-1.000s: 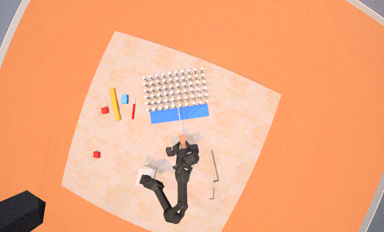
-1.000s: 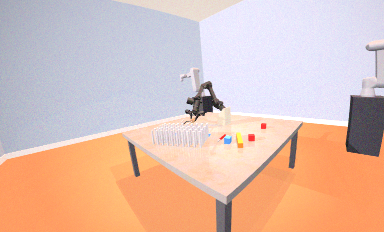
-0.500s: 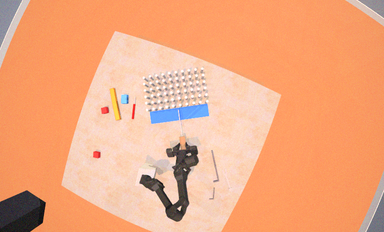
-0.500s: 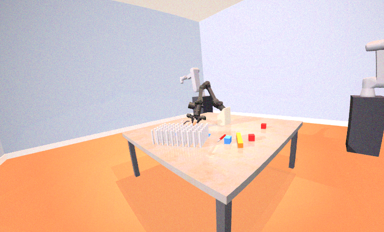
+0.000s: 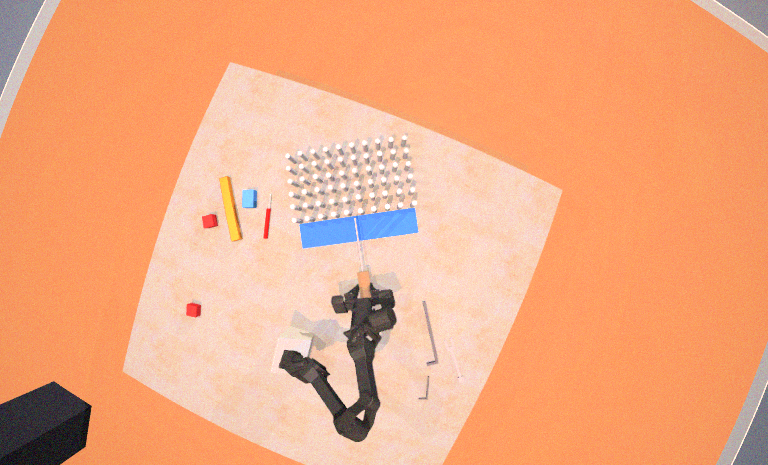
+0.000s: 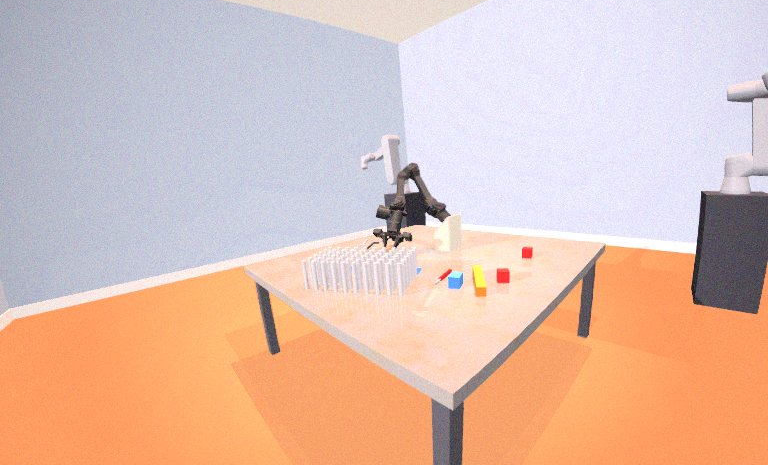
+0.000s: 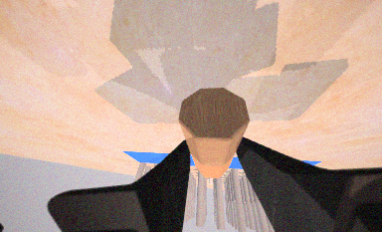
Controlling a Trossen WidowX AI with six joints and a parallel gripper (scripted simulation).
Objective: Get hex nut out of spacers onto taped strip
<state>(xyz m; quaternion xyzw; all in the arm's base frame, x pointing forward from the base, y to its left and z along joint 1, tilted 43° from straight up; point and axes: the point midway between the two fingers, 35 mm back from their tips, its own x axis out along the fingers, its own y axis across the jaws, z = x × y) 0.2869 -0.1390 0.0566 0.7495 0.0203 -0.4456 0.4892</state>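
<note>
Right now the blue taped strip is 16 cm ahead of my gripper tip, 8 cm to the left of it and 3 cm below it. Also, from my gripper tip: red-handled tool (39 cm to the left, 11 cm ahead, 3 cm below); then blue block (46 cm to the left, 12 cm ahead, 1 cm below); then fork tool (38 cm to the right, 15 cm behind, 3 cm below).
</note>
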